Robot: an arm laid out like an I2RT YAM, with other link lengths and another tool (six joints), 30 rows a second.
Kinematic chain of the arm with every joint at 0, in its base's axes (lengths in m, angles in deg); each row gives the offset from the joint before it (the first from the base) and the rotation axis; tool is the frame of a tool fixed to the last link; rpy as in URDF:
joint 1: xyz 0 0 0.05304 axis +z
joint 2: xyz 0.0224 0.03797 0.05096 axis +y
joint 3: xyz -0.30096 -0.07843 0 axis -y
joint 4: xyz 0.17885 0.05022 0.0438 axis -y
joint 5: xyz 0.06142 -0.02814 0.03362 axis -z
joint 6: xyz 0.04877 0 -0.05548 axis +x
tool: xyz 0.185 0.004 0.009 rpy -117.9 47.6 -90
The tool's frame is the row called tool.
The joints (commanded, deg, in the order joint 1, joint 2, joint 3, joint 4, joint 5, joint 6), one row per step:
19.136, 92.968, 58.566, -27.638, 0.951, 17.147
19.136, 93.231, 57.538, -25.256, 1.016, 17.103
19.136, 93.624, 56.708, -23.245, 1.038, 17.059
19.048, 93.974, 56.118, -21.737, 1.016, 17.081
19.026, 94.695, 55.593, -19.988, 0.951, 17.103
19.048, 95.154, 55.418, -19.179, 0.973, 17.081
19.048, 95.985, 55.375, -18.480, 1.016, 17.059
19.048, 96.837, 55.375, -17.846, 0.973, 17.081
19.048, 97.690, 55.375, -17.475, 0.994, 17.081
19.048, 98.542, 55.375, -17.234, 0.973, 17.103
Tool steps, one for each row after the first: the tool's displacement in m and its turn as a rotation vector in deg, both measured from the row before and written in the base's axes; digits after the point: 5 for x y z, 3 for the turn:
0.00473, 0.00137, -0.00146, 0.284, -1.056, 0.008
0.00397, 0.00129, -0.00190, 0.220, -0.757, 0.027
0.00315, 0.00062, -0.00153, 0.214, -0.527, -0.096
0.00410, 0.00155, -0.00270, 0.228, -0.454, -0.008
0.00218, 0.00080, -0.00161, 0.028, -0.175, 0.030
0.00223, 0.00059, -0.00337, -0.103, 0.150, -0.003
0.00203, 0.00088, -0.00347, -0.025, 0.221, 0.003
0.00093, 0.00023, -0.00415, -0.174, 0.450, -0.011
0.00027, 0.00018, -0.00449, -0.172, 0.587, -0.009

